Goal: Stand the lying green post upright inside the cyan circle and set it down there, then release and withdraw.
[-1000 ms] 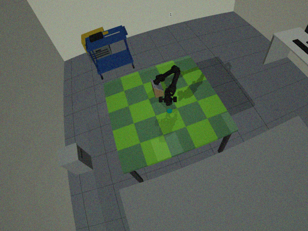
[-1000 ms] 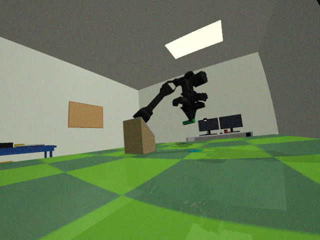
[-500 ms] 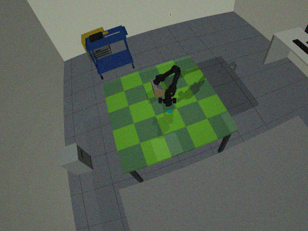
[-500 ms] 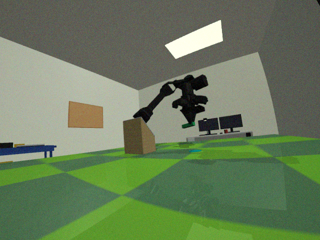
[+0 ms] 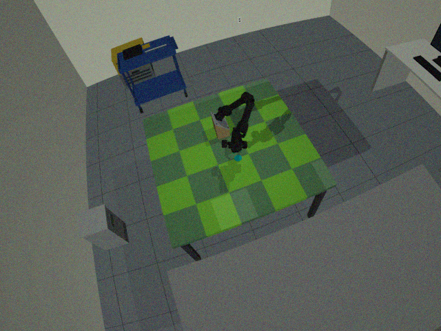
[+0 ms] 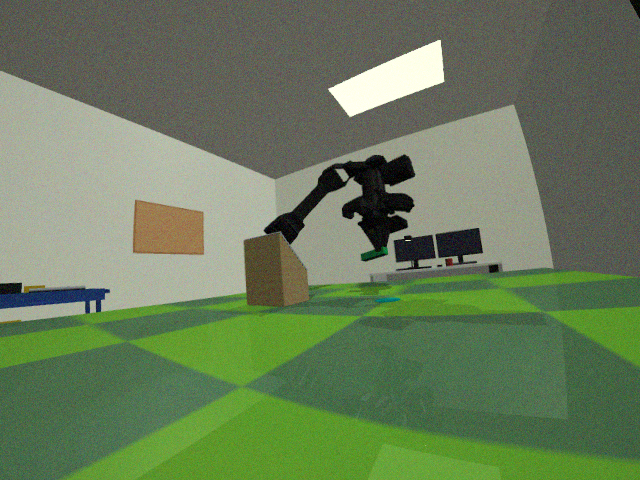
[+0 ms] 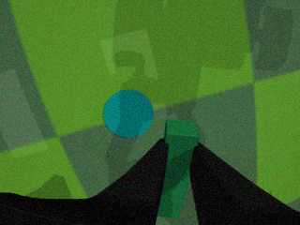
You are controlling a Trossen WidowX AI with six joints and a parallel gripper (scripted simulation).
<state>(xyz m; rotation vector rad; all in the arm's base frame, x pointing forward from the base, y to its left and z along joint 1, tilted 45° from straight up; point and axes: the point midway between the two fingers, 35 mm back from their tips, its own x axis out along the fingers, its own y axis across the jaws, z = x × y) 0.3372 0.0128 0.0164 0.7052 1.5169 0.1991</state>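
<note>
Right now the cyan circle is 11 cm below my gripper tip, 3 cm to the left of it and 1 cm behind it. Also, from my gripper tip: green post: 2 cm behind, 1 cm to the left.
</note>
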